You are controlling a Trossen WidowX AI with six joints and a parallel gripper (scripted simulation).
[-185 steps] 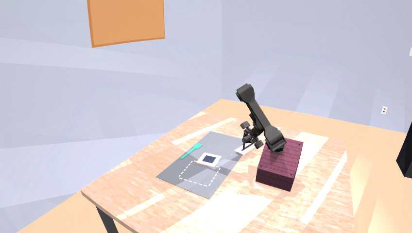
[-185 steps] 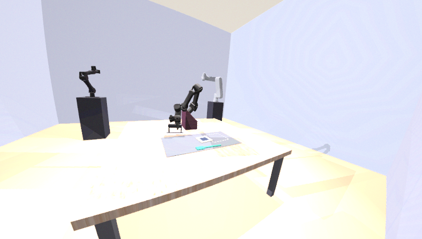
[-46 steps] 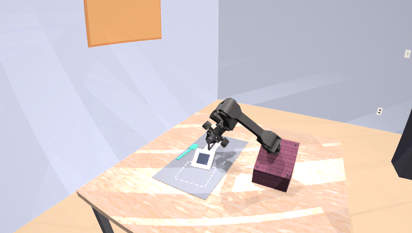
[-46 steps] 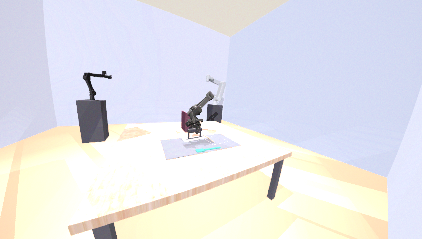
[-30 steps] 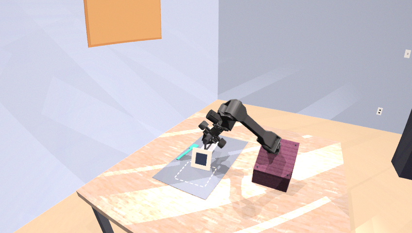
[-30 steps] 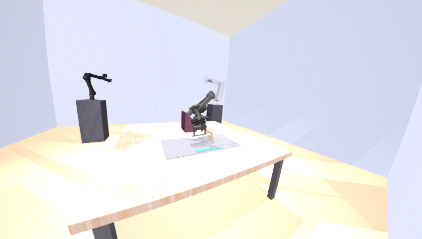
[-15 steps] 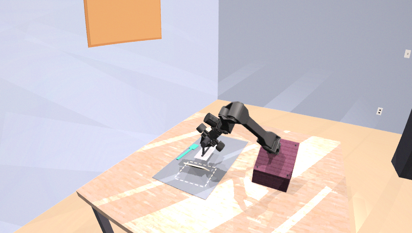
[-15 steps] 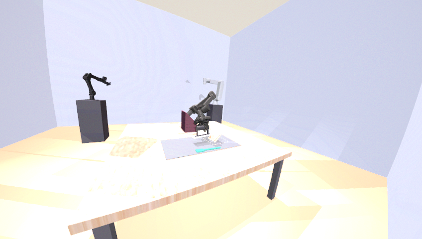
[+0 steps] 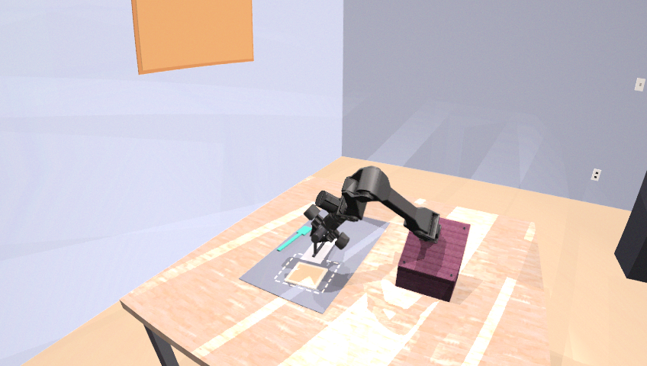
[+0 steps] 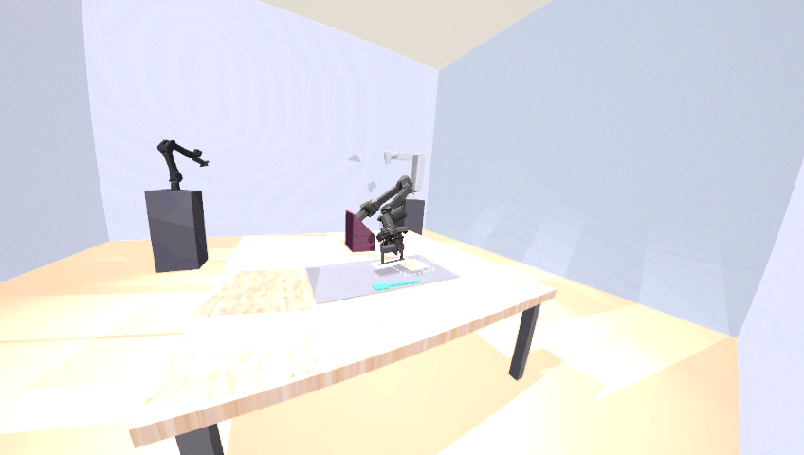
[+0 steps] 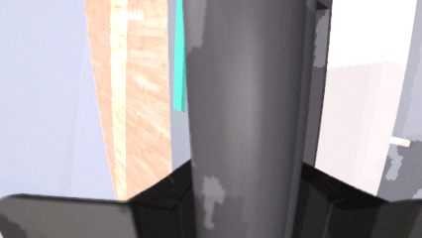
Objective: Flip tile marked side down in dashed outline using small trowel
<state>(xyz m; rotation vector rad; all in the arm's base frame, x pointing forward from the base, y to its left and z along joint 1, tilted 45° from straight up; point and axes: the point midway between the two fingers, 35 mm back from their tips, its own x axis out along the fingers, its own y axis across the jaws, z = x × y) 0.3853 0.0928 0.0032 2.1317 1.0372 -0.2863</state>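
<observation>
Right now my gripper tip is 70 mm to the left of the grey mat and 100 mm above it. Also, from my gripper tip: small trowel (20 mm behind, 10 mm below); white tile (30 mm behind, 110 mm to the left, 80 mm below); teal flat tool (130 mm ahead, 90 mm to the right, 80 mm below).
</observation>
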